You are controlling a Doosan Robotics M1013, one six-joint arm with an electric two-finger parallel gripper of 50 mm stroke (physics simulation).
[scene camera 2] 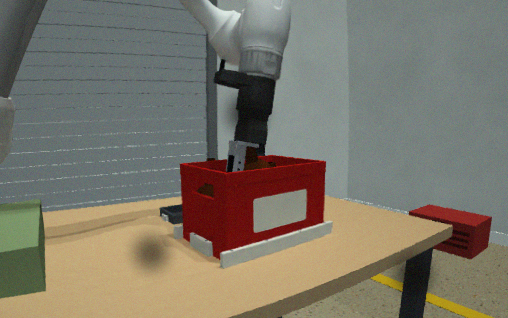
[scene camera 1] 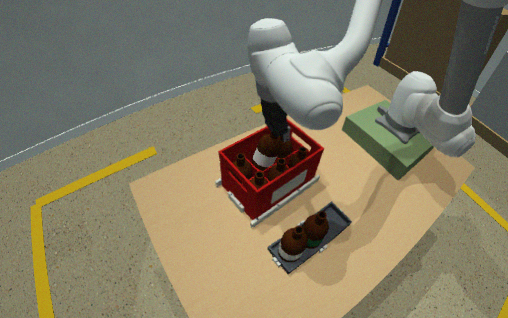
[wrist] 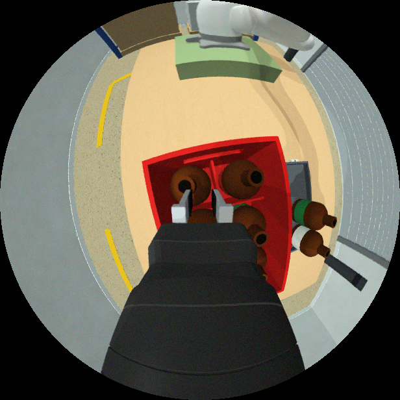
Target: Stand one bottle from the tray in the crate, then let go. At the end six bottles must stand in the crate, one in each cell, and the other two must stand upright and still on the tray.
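Places are measured from the arm's base along level axes (x ahead, y left, z up), in metres.
Pixels of known places: gripper, fingertip midpoint: (scene camera 1: pixel 284 137); arm's base at its link origin: (scene camera 1: pixel 398 126).
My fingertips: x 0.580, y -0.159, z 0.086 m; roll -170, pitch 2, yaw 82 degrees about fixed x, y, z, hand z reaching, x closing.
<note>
For each thing: its top centre in the pictures, then the offset to it from my fingertips. Level surfaces: height alone.
- brown bottle at its top centre: (scene camera 2: pixel 257 143) (scene camera 1: pixel 270 129) dx +0.056, dy -0.006, dz +0.058 m
- red crate at its top centre: (scene camera 2: pixel 253 162) (scene camera 1: pixel 273 149) dx +0.072, dy +0.033, dz +0.013 m
- white-labelled at its top centre: (scene camera 1: pixel 299 230) dx +0.175, dy +0.281, dz -0.002 m
- green-labelled at its top centre: (scene camera 1: pixel 322 215) dx +0.095, dy +0.284, dz -0.002 m
- dark tray at its top centre: (scene camera 2: pixel 209 204) (scene camera 1: pixel 312 234) dx +0.086, dy +0.282, dz -0.137 m
- wooden table at its surface level: dz -0.162 m
My gripper (scene camera 1: pixel 281 135) (scene camera 2: pixel 246 157) (wrist: pixel 201 197) is shut on the neck of a brown bottle (scene camera 1: pixel 270 146) (scene camera 2: pixel 256 163) (wrist: pixel 202 217) with a white label. That bottle is inside the red crate (scene camera 1: pixel 249 200) (scene camera 2: pixel 240 215) (wrist: pixel 286 200), in the middle cell of the far row in scene camera 1. It sits higher than its neighbours and looks slightly tilted; its base is hidden. Several other brown bottles stand in the other cells. Two bottles, one white-labelled (scene camera 1: pixel 293 243) (wrist: pixel 309 242) and one green-labelled (scene camera 1: pixel 316 228) (wrist: pixel 314 215), stand upright on the dark tray (scene camera 1: pixel 338 214) (scene camera 2: pixel 172 214) (wrist: pixel 300 181).
White strips (scene camera 1: pixel 287 201) (scene camera 2: pixel 277 245) border the crate's base on the wooden table (scene camera 1: pixel 200 220) (scene camera 2: pixel 150 280) (wrist: pixel 165 110). The green block (scene camera 1: pixel 382 145) (scene camera 2: pixel 20 250) (wrist: pixel 225 70) carries the arm's base. Bottles and cell walls are close around the fingers.
</note>
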